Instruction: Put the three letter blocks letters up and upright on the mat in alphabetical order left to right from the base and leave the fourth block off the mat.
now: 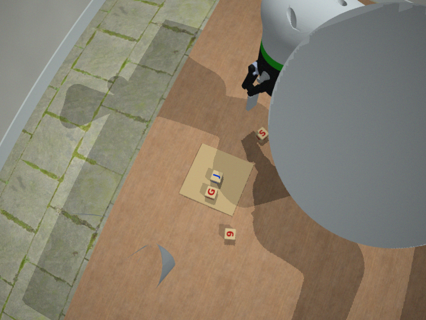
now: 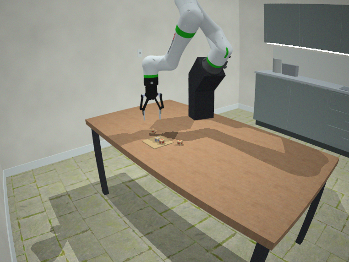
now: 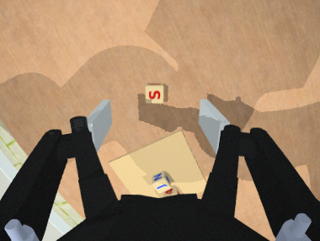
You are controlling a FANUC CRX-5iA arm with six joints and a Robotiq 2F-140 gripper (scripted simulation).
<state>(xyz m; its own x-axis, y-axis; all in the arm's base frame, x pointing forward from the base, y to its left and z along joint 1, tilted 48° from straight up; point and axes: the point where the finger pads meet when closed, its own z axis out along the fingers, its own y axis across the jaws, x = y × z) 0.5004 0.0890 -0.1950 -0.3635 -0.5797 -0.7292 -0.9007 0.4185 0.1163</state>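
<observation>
My gripper is now 110 mm above the red s block. The rest, counted from my hand: tan mat (150 mm to the left, 120 mm below, 50 mm ahead); red g block (190 mm to the left, 100 mm below, 40 mm ahead); blue j block (150 mm to the left, 100 mm below, 50 mm ahead).
</observation>
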